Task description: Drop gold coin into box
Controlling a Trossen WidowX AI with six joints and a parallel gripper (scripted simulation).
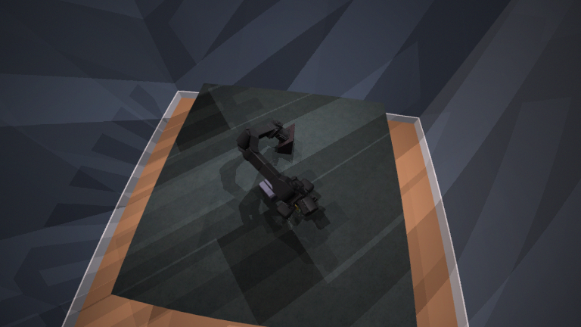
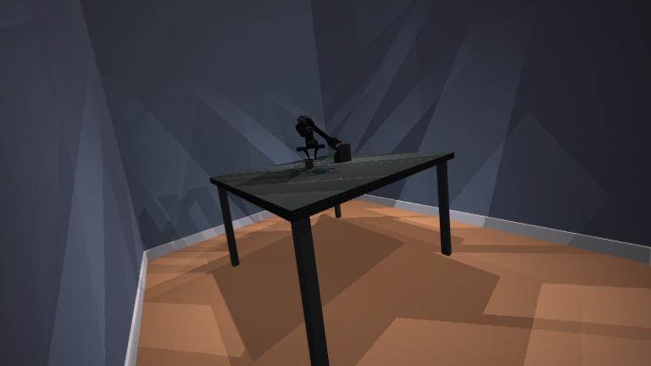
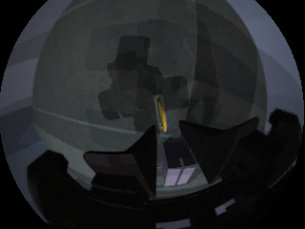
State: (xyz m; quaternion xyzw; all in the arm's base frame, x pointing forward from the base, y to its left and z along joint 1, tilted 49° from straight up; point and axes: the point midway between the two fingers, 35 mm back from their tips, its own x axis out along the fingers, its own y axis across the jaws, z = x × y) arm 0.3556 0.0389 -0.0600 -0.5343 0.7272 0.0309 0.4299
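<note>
My gripper tip is 40 mm above the gold coin.
</note>
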